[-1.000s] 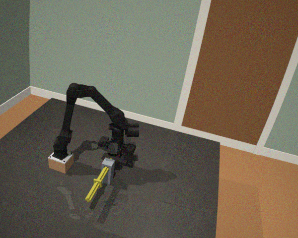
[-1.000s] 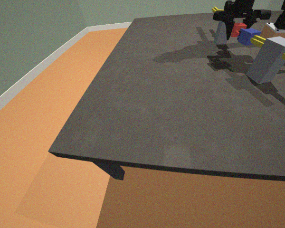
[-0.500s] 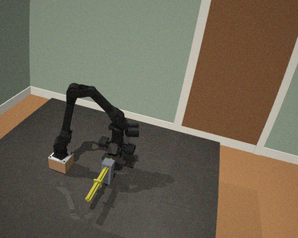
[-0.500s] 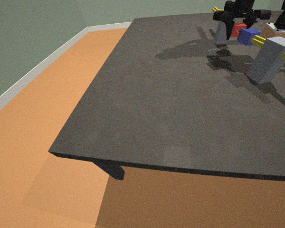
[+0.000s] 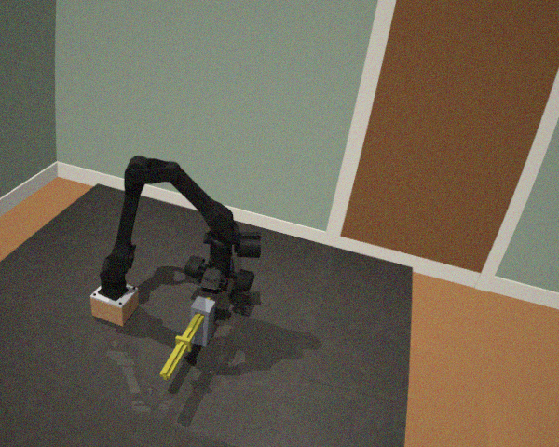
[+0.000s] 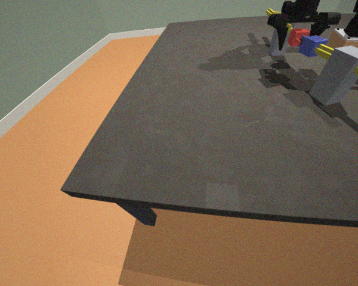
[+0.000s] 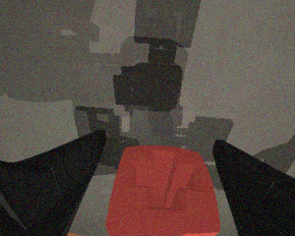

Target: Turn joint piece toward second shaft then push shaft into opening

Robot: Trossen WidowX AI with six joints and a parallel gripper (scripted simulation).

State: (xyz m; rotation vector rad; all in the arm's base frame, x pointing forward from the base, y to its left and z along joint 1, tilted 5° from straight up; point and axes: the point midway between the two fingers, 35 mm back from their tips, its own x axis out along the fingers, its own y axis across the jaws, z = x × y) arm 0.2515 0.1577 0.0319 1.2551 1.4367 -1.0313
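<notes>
Now: gripper tip 10 mm to the right of the red square joint piece and 40 mm below it.
</notes>
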